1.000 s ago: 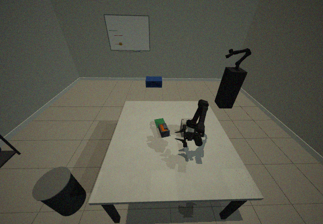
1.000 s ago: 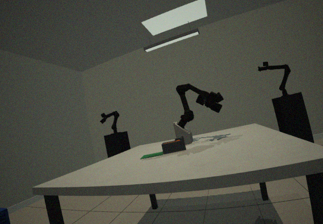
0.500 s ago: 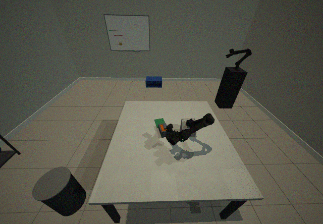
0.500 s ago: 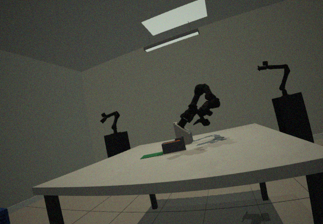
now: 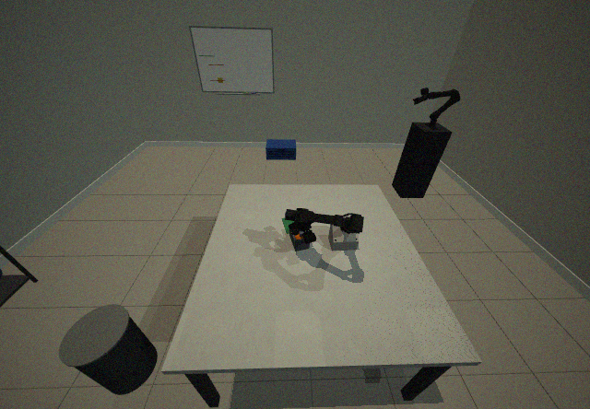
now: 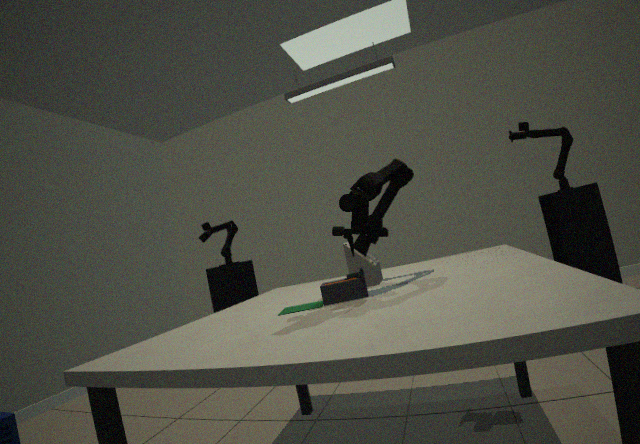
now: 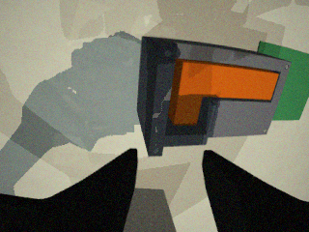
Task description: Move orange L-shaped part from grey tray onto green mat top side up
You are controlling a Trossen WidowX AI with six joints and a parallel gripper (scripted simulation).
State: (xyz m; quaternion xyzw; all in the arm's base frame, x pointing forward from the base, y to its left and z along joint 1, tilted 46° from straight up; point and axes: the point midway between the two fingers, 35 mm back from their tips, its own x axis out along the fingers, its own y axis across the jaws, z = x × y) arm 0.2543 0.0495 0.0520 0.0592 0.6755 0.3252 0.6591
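Now: the orange L-shaped part 30 mm ahead of my gripper tip, 60 mm to the right of it and 80 mm below it. Round my gripper tip: green mat 70 mm ahead, 220 mm to the right, 150 mm below; then dark grey tray 30 mm ahead, 70 mm to the right, 150 mm below.
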